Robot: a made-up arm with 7 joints. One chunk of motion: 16 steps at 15 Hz.
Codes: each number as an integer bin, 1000 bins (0 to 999) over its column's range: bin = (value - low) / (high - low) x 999, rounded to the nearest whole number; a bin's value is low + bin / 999 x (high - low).
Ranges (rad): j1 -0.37..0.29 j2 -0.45..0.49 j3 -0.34..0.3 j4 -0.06..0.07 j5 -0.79..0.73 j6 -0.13..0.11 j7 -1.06..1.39
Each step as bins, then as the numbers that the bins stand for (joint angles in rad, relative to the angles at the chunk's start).
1 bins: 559 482 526 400 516 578 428
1 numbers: -0.0007 0.0035 -0.0030 -0.0079 -0.0049 0.0089 -0.0104
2 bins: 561 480 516 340 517 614 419
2 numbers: 0.0006 0.0017 -0.0094 -0.0158 -0.0034 0.0175 -0.0324
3 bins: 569 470 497 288 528 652 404
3 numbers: 0.0059 -0.0078 -0.0216 -0.0225 0.0134 0.0266 -0.0692
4 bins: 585 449 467 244 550 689 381
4 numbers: 0.0165 -0.0275 -0.0408 -0.0282 0.0468 0.0355 -0.1256
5 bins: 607 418 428 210 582 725 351
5 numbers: 0.0310 -0.0567 -0.0658 -0.0327 0.0955 0.0442 -0.1992
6 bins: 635 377 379 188 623 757 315
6 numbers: 0.0495 -0.0953 -0.0972 -0.0355 0.1579 0.0519 -0.2875
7 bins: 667 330 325 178 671 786 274
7 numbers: 0.0707 -0.1395 -0.1318 -0.0368 0.2309 0.0588 -0.3880
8 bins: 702 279 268 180 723 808 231
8 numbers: 0.0938 -0.1875 -0.1683 -0.0366 0.3101 0.0641 -0.4935
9 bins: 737 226 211 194 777 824 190
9 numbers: 0.1169 -0.2373 -0.2048 -0.0348 0.3922 0.0680 -0.5940
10 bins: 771 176 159 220 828 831 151
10 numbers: 0.1394 -0.2844 -0.2381 -0.0314 0.4698 0.0696 -0.6897
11 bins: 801 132 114 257 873 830 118
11 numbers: 0.1592 -0.3258 -0.2670 -0.0266 0.5383 0.0694 -0.7706
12 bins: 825 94 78 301 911 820 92
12 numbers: 0.1750 -0.3616 -0.2900 -0.0208 0.5961 0.0670 -0.8344
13 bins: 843 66 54 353 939 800 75
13 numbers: 0.1869 -0.3879 -0.3054 -0.0141 0.6387 0.0622 -0.8761
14 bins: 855 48 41 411 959 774 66
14 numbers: 0.1949 -0.4048 -0.3137 -0.0065 0.6691 0.0559 -0.8981
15 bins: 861 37 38 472 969 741 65
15 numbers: 0.1988 -0.4152 -0.3157 0.0014 0.6844 0.0480 -0.9006
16 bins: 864 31 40 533 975 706 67
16 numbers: 0.2008 -0.4208 -0.3144 0.0094 0.6935 0.0396 -0.8957
